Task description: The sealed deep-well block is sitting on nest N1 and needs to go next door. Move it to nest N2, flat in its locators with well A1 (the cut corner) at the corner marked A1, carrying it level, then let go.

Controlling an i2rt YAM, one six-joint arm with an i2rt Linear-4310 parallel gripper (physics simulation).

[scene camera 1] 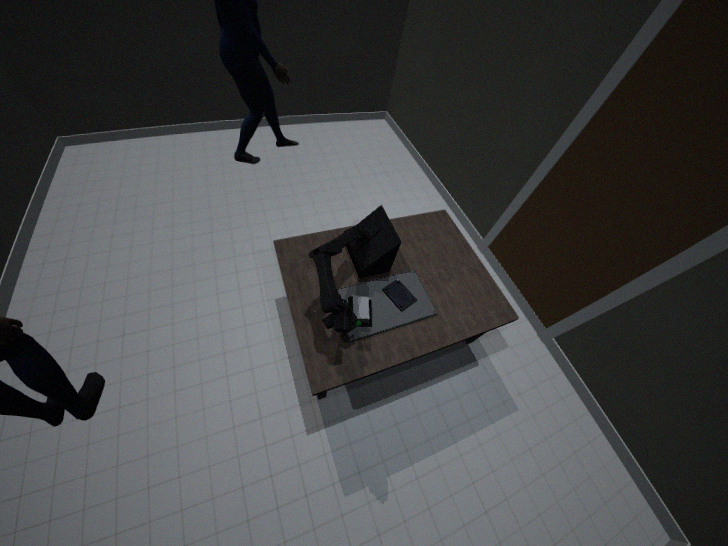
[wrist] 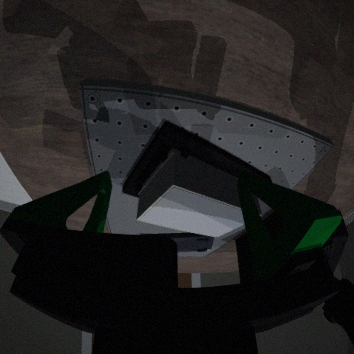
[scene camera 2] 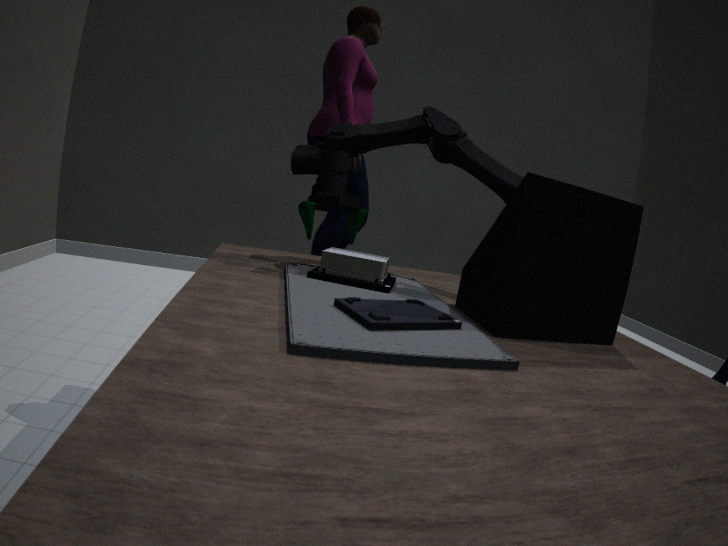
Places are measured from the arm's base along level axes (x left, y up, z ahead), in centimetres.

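Pixels of known places: gripper, fingertip midpoint: [wrist: 174, 177] [scene camera 2: 330, 241]; arm's base at its link origin: [scene camera 1: 366, 237] [scene camera 2: 555, 247].
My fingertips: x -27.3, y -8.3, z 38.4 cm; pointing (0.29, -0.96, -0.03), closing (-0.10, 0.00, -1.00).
Ahead of a thing's pixels: the offset from my fingertips to its middle. "spot": to the spot under its first point. Level surfaces: height alone.
The deep-well block {dy -2.9, dx +8.4, dz -3.9 cm} [scene camera 1: 362, 309] [scene camera 2: 354, 265] [wrist: 195, 212], pale on top with grey sides, sits in a black nest {spot: dy -5.4, dx +11.4, dz +4.0 cm} [scene camera 2: 318, 275] [wrist: 145, 158], on the part of the grey board farther from scene camera 2. A second, dark nest {dy -5.3, dx +33.5, dz -4.3 cm} [scene camera 1: 399, 294] [scene camera 2: 405, 313] [wrist: 192, 243] lies beside it with nothing on it. My gripper [scene camera 2: 331, 236] [wrist: 174, 177] is open, its green fingertips above the block and apart from it. In the wrist view the block shows between the fingers, nearer the right one. The nest labels and the block's cut corner are too dark and small to make out.
The nests stand on a grey perforated board {dy -6.8, dx +23.6, dz -3.6 cm} [scene camera 1: 385, 320] [scene camera 2: 317, 335] [wrist: 107, 135] on a wooden table {dy -7.4 cm} [scene camera 1: 464, 258] [scene camera 2: 376, 446] [wrist: 250, 45]. A large black box-like base [scene camera 1: 374, 246] [scene camera 2: 558, 264] stands beside the board, with the arm reaching out from it. People stand away from the table.
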